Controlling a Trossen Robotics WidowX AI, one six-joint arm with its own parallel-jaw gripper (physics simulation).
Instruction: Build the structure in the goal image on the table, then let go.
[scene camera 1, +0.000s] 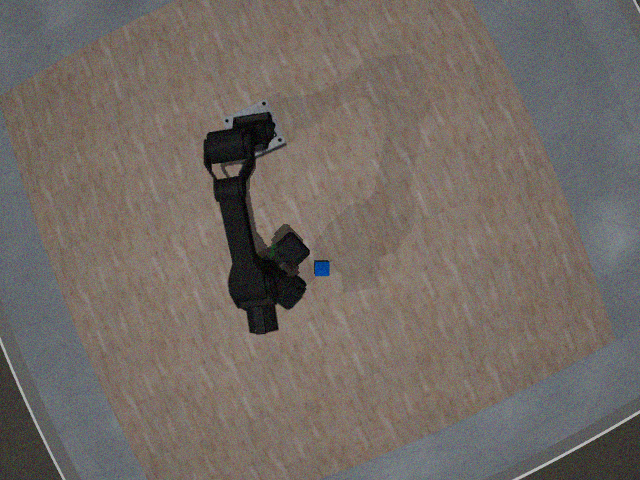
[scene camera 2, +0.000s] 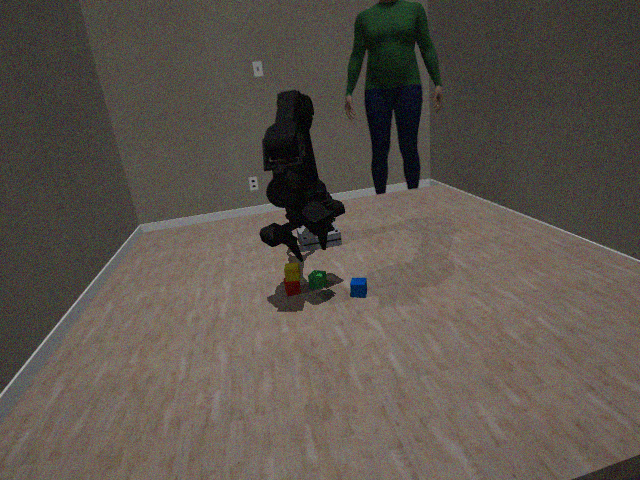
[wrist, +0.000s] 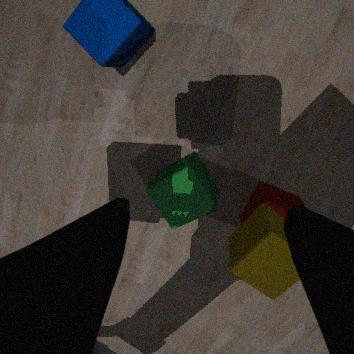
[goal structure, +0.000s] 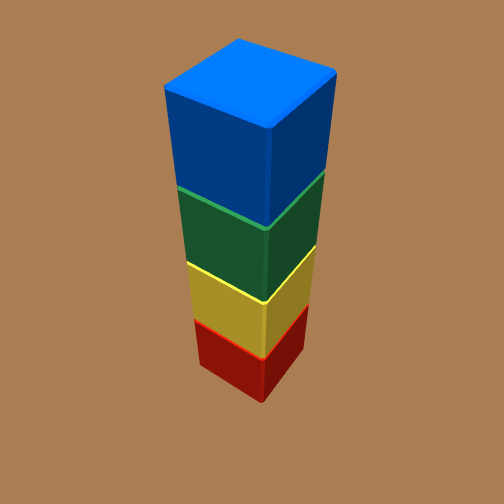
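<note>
A blue cube (scene camera 1: 321, 268) (scene camera 2: 358, 287) (wrist: 102, 30) stands alone on the table, to the right of the others in scene camera 2. A green cube (scene camera 1: 272, 252) (scene camera 2: 316, 279) (wrist: 183, 202) sits on the table; the arm covers most of it in scene camera 1. A yellow cube (scene camera 2: 292, 271) (wrist: 268, 262) rests on a red cube (scene camera 2: 292, 287) (wrist: 272, 194), to the left of the green cube in scene camera 2. My gripper (scene camera 2: 312, 253) (wrist: 208, 213) is open and empty above the cubes. In the wrist view, the green cube shows between the fingers and the right finger overlaps the yellow cube's edge.
The arm's pale base plate (scene camera 1: 272, 147) (scene camera 2: 333, 241) is behind the cubes in scene camera 2. A person in a green top (scene camera 2: 390, 46) is at the back right, near the wall. The arm's dark shadows fall around the green cube and the stack.
</note>
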